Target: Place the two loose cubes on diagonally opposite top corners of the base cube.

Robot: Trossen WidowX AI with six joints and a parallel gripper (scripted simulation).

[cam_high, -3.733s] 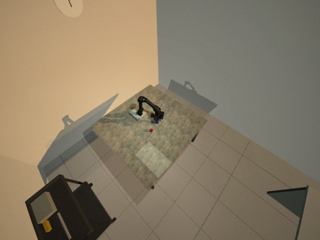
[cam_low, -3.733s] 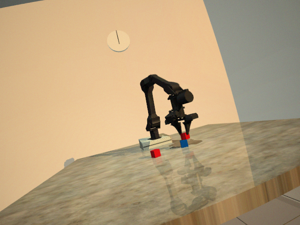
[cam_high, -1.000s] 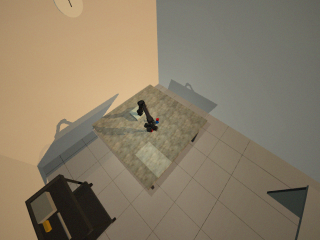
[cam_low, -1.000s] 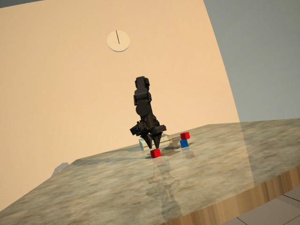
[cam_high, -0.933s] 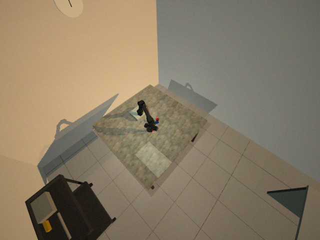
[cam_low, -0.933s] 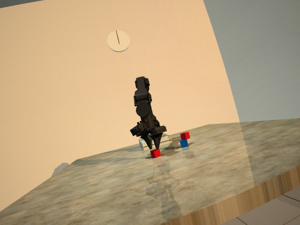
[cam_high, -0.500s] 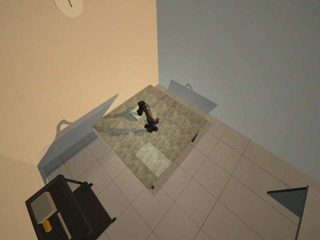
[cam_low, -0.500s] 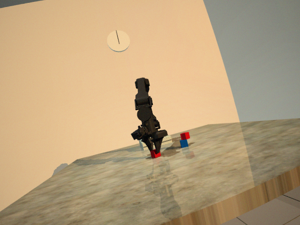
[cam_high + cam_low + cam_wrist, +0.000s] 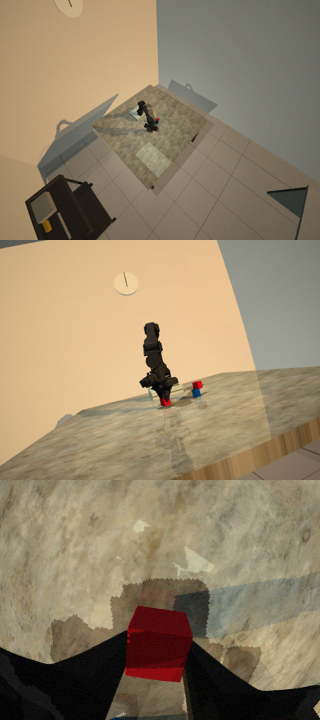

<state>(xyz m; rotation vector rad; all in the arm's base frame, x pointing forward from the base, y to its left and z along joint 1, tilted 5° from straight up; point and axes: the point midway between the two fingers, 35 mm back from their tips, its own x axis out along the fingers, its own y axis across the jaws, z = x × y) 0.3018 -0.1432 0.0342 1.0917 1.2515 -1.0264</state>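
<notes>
Now: the blue cube 17 cm to the left of my gripper tip and 1 cm below it.
</notes>
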